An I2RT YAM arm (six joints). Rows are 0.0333 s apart.
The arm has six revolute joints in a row. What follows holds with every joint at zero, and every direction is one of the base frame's.
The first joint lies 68 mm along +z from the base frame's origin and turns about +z.
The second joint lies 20 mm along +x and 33.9 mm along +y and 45.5 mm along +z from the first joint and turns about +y.
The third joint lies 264 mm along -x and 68.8 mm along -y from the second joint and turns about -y.
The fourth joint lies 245 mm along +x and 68.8 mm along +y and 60 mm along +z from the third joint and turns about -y.
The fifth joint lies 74 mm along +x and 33.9 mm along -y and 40.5 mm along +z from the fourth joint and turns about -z.
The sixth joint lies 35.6 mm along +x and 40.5 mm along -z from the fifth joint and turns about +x.
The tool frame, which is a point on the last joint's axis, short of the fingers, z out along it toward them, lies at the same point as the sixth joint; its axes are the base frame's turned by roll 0, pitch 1.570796 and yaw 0 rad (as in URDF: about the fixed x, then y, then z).
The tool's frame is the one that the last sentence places.
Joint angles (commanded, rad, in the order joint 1, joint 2, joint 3, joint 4, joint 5, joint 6), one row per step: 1.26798, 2.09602, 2.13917, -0.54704, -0.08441, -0.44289; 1.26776, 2.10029, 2.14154, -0.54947, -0.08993, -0.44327; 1.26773, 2.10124, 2.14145, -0.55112, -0.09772, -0.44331; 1.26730, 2.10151, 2.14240, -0.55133, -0.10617, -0.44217; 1.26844, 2.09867, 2.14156, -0.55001, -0.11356, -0.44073; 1.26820, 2.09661, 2.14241, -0.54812, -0.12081, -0.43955; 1.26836, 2.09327, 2.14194, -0.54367, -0.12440, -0.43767; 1.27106, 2.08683, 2.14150, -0.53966, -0.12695, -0.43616; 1.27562, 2.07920, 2.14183, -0.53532, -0.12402, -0.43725; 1.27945, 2.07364, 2.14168, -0.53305, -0.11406, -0.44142; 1.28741, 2.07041, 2.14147, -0.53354, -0.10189, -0.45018; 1.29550, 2.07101, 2.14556, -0.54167, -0.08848, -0.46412; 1.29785, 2.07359, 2.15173, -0.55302, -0.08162, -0.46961; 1.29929, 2.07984, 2.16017, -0.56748, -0.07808, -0.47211; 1.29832, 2.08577, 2.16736, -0.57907, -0.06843, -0.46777
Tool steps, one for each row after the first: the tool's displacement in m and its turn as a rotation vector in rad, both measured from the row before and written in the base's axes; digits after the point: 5 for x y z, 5 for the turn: 0.00017, 0.00085, -0.00143, -0.00340, 0.00352, 0.00479; -0.00021, 0.00020, -0.00062, -0.00144, 0.00440, 0.00679; -0.00008, 0.00004, 0.00019, 0.00187, 0.00478, 0.00639; -0.00097, -0.00037, 0.00119, 0.00446, 0.00369, 0.00690; -0.00027, -0.00039, 0.00145, 0.00580, 0.00294, 0.00554; -0.00037, -0.00051, 0.00185, 0.00777, 0.00109, 0.00242; -0.00177, -0.00094, 0.00326, 0.01013, -0.00050, 0.00424; -0.00254, -0.00104, 0.00409, 0.01121, -0.00585, 0.00246; -0.00182, -0.00080, 0.00274, 0.00546, -0.01021, -0.00318; -0.00353, 0.00016, 0.00136, -0.00042, -0.01367, 0.00097; -0.00341, 0.00062, 0.00029, -0.00826, -0.01679, 0.00232; -0.00088, 0.00019, -0.00023, -0.00918, -0.00571, -0.00128; -0.00038, 0.00078, -0.00147, -0.01266, -0.00046, -0.00055; 0.00099, 0.00051, -0.00147, -0.01046, 0.00214, -0.01152
